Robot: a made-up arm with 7 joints.
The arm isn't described. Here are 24 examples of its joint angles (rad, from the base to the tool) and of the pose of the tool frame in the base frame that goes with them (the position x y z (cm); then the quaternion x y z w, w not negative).
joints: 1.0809 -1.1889 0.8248 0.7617 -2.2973 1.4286 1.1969
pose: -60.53 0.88 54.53 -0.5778 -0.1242 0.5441 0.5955
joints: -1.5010 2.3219 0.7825 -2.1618 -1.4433 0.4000 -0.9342
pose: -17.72 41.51 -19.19 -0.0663 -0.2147 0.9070 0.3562
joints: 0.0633 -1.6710 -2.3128 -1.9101 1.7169 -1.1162 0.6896
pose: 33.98 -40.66 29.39 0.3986 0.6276 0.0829 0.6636
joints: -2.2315 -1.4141 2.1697 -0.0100 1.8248 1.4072 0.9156
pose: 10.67 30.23 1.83 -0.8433 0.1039 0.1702 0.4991
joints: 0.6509 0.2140 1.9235 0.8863 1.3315 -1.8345 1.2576
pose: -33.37 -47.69 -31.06 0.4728 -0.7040 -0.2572 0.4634
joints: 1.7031 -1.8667 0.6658 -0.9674 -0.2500 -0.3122 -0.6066
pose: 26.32 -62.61 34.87 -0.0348 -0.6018 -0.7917 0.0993
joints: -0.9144 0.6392 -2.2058 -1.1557 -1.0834 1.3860 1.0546
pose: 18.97 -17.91 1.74 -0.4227 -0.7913 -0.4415 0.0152
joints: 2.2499 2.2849 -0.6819 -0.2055 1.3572 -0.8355 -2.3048
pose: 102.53 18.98 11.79 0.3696 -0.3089 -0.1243 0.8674
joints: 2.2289 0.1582 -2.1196 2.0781 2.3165 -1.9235 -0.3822
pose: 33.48 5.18 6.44 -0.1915 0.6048 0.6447 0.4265
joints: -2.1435 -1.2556 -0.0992 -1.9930 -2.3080 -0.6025 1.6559
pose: -41.72 10.83 61.44 -0.6356 -0.4428 0.5975 0.2069
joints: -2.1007 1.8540 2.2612 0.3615 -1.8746 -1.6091 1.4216
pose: -12.75 -9.39 60.94 0.0561 0.8034 -0.5090 0.3040
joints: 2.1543 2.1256 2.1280 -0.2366 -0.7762 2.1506 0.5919
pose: 38.17 -0.68 53.97 -0.2981 0.8918 0.3364 0.0517
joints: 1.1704 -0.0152 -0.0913 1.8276 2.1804 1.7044 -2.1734
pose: -48.77 -20.73 4.20 -0.4293 0.5764 -0.4799 0.5031
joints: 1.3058 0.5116 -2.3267 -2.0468 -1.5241 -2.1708 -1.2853
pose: 64.20 1.88 39.64 -0.3189 -0.4066 0.2679 0.8132
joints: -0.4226 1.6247 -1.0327 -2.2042 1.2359 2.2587 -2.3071
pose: -25.25 -41.12 15.35 -0.1011 -0.7360 -0.6383 0.2015
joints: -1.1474 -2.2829 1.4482 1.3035 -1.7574 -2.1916 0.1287
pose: 3.62 42.84 40.48 0.6367 -0.3467 0.5393 0.4284
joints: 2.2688 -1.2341 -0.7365 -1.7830 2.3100 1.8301 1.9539
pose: -44.84 14.28 71.08 -0.1451 -0.8379 -0.1885 0.4913
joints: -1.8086 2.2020 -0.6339 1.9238 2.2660 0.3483 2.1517
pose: -100.09 -13.00 42.23 0.2030 -0.4104 -0.8103 0.3657
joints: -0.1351 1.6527 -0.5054 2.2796 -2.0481 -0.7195 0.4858
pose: 21.46 -65.03 17.64 -0.0256 -0.0915 0.6378 0.7644
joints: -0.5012 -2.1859 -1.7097 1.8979 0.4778 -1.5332 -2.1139
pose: 67.69 17.06 4.83 -0.6916 0.0335 0.6752 0.2544
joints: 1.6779 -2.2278 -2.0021 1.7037 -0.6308 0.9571 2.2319
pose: -36.25 -25.97 50.06 0.5267 -0.6544 0.0291 0.5418
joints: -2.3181 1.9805 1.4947 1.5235 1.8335 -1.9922 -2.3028
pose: -47.13 41.03 -10.10 0.1754 0.1221 -0.8700 0.4444
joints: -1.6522 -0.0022 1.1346 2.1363 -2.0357 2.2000 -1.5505
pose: 30.05 55.61 30.86 -0.7399 -0.6265 0.2345 0.0709
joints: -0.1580 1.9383 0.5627 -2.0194 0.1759 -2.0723 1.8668
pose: -57.76 -30.80 -33.52 0.7216 -0.3122 -0.5099 0.3491
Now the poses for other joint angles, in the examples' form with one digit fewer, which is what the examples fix.
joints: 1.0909 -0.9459 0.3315 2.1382 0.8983 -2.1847 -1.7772
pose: -2.6 34.5 86.6 -0.977 -0.176 0.054 0.108
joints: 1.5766 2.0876 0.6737 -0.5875 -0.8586 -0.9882 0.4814
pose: 11.4 -58.2 11.9 -0.491 -0.636 0.087 0.589
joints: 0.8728 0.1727 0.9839 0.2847 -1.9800 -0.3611 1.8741
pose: 3.2 -74.9 -1.4 0.589 0.107 -0.050 0.800
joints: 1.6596 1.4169 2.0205 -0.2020 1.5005 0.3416 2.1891
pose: 12.9 -9.2 93.2 -0.187 -0.500 -0.585 0.610
